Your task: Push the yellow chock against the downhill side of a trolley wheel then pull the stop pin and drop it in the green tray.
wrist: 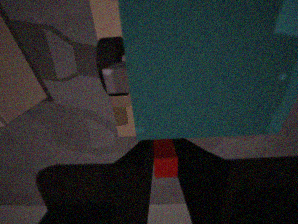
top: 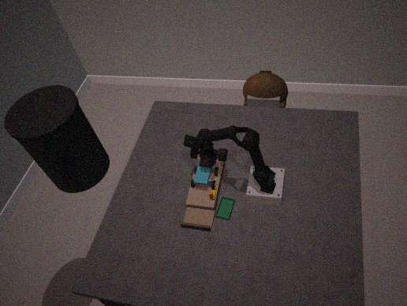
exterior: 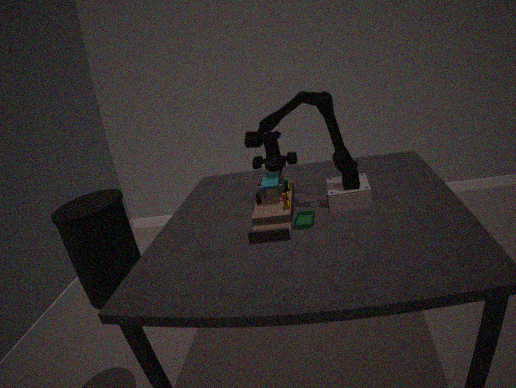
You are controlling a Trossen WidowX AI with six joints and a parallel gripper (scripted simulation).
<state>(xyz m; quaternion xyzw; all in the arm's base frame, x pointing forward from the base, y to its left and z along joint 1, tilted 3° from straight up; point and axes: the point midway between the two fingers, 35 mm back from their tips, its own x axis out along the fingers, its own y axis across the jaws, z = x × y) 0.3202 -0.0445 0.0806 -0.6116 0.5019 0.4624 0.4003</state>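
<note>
My gripper tip is 19 cm to the right of the green tray, 14 cm past it and 14 cm above it. Round my gripper tip: tan ramp: 10 cm to the left, 8 cm below; then trolley: 10 cm to the left, 2 cm below; then red-headed stop pin: right at my gripper tip.
</note>
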